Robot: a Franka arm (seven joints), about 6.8 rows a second.
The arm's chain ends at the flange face. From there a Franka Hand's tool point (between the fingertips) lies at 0.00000 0.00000 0.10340 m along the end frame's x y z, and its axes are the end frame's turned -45 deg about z.
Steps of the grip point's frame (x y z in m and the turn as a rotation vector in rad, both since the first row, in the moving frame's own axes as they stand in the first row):
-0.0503 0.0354 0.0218 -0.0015 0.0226 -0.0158
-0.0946 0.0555 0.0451 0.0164 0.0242 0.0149
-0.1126 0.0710 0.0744 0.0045 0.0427 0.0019
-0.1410 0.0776 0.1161 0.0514 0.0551 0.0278
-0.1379 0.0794 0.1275 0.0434 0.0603 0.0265
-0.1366 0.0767 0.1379 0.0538 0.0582 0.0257
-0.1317 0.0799 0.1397 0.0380 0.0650 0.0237
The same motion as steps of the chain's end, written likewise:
-0.0123 0.0622 0.0218 0.0149 0.0170 -0.0158
-0.0282 0.1091 0.0451 0.0287 0.0055 0.0149
-0.0322 0.1333 0.0745 0.0334 0.0270 0.0019
-0.0452 0.1623 0.1164 0.0753 0.0026 0.0278
-0.0427 0.1612 0.1278 0.0733 0.0120 0.0265
-0.0428 0.1590 0.1382 0.0792 0.0031 0.0257
-0.0387 0.1571 0.1400 0.0728 0.0191 0.0237

